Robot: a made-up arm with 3 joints.
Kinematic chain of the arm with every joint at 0, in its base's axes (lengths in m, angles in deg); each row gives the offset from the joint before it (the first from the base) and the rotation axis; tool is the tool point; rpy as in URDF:
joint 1: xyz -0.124 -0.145 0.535 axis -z
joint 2: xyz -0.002 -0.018 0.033 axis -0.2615 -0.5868 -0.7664
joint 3: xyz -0.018 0 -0.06 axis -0.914 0.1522 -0.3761
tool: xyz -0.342 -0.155 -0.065 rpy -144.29 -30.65 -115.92
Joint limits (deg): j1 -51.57..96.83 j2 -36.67..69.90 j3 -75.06..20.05
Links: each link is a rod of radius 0.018 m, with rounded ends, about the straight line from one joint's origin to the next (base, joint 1, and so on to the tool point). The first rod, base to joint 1, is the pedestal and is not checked.
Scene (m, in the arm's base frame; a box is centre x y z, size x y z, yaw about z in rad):
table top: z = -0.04
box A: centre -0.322 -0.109 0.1 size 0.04 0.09 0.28 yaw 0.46
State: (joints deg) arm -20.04 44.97 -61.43
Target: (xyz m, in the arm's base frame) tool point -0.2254 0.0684 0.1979
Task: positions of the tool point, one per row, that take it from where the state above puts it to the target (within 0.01 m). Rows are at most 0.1 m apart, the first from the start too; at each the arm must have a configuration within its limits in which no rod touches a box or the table.
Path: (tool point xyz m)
1: -0.2307 -0.2307 0.1501
2: -0.2141 -0.2100 0.1418
3: -0.1968 -0.2052 0.1369
4: -0.1862 -0.2139 0.1356
5: -0.2252 -0.1474 0.1387
6: -0.2448 -0.0741 0.1508
7: -0.2443 -0.0004 0.1709
8: -0.2254 0.0684 0.1979

